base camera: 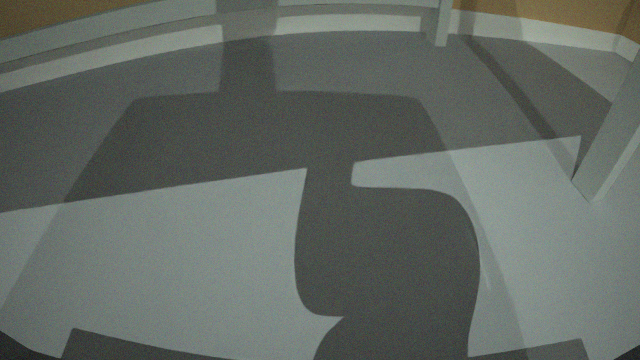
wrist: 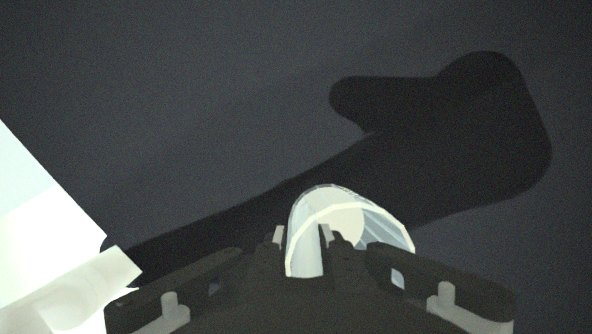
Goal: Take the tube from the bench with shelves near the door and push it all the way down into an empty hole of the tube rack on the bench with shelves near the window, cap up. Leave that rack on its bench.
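Places are measured from the arm's base along level axes (x ahead, y left, z up), in metres.
Pixels of known places: gripper, fingertip midpoint: [wrist: 302,238].
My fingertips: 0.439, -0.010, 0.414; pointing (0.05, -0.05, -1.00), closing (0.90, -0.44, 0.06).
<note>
Ahead of a thing's pixels: the offset from my fingertips to its middle, as dx, dy, dz. "*": to the spot under its first point. Level surfaces: height alone.
In the wrist view the pale tube @(+0.002, +0.001, +0.013) [wrist: 306,257] leans inside a clear, open-topped beaker @(* +0.052, -0.018, +0.015) [wrist: 387,230] on a dark bench top @(dz -0.049) [wrist: 175,115]. My gripper [wrist: 302,238] is shut on the tube. The right finger is inside the beaker's mouth. The left finger shows at the beaker's left edge; whether the glass wall is also between the fingers I cannot tell. The tube's cap is hidden by the gripper. The tube rack and the other bench do not show.
In the wrist view a white surface [wrist: 30,220] and a pale rounded part [wrist: 70,295] are at the lower left. The arm's shadow crosses the bench top. In the base camera view a grey post [base camera: 612,130] stands at the right, and another post [base camera: 443,25] near the wall.
</note>
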